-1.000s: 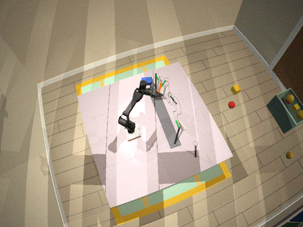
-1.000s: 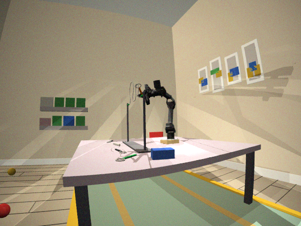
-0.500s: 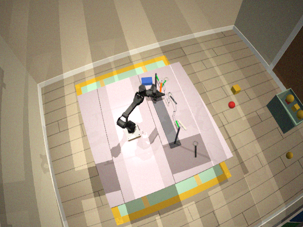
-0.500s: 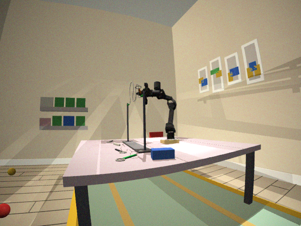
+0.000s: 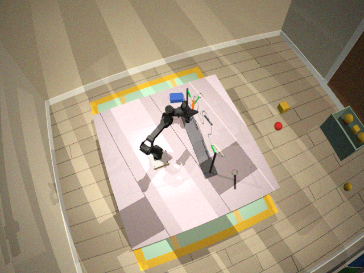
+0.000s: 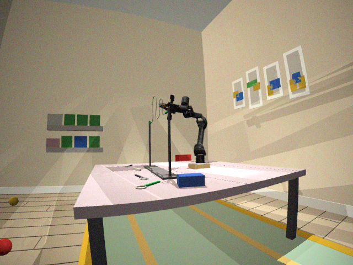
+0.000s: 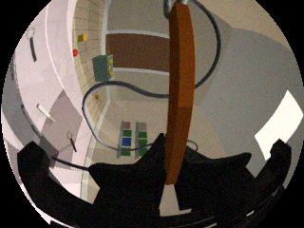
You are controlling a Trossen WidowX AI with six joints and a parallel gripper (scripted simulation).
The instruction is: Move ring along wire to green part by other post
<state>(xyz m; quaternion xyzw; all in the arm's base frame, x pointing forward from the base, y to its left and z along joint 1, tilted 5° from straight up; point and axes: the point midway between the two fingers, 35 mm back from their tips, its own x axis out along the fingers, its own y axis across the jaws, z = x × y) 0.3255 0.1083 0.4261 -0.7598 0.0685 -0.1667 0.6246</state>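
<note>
The orange-handled ring is 10 mm behind my gripper tip, 90 mm to the left of it and 10 mm below it. The rest, counted from my gripper tip: white stick: 170 mm ahead, 130 mm to the right, 480 mm below; blue block: 50 mm behind, 480 mm to the left, 460 mm below; dark-handled ring: 230 mm ahead, 390 mm to the right, 480 mm below.
</note>
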